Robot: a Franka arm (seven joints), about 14 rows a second.
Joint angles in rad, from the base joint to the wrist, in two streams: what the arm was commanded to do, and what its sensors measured. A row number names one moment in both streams.
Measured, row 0:
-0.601 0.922 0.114 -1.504 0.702 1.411 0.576
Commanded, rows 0 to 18:
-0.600 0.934 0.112 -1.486 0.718 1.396 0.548
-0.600 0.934 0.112 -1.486 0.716 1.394 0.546
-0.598 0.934 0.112 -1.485 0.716 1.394 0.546
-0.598 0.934 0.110 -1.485 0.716 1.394 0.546
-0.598 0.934 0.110 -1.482 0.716 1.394 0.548
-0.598 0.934 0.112 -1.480 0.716 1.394 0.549
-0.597 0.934 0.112 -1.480 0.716 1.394 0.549
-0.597 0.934 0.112 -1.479 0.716 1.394 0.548
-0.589 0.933 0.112 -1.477 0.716 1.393 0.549
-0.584 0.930 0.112 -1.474 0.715 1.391 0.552
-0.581 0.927 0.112 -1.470 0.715 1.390 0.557
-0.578 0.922 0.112 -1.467 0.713 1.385 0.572
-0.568 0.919 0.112 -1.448 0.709 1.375 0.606
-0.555 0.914 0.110 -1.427 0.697 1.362 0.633
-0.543 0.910 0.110 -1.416 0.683 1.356 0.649
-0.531 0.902 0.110 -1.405 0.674 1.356 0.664
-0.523 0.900 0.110 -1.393 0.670 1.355 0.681
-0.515 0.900 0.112 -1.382 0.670 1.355 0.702
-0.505 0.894 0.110 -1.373 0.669 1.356 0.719
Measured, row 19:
-0.524 0.915 0.114 -1.395 0.687 1.375 0.669
